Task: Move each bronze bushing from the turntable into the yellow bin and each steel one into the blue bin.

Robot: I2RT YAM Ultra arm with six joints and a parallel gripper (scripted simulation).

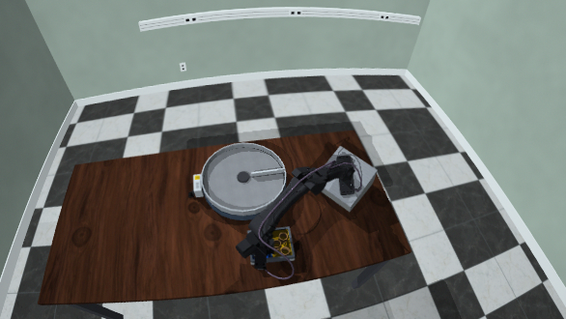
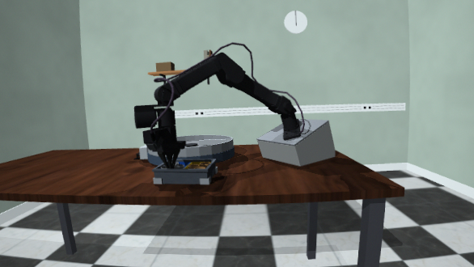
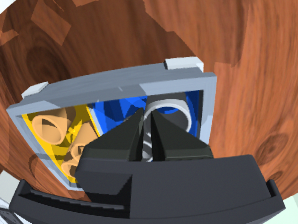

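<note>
Now: hand 10 mm short of the blue bin, 40 mm to the left of it and 30 mm above it. The rest, counted from my hand: grey turntable: 120 mm ahead, 390 mm to the right, 10 mm above; then yellow bin: 80 mm behind, 50 mm to the right, 30 mm below; then bin tray: 40 mm behind, 50 mm to the right, 20 mm below.
</note>
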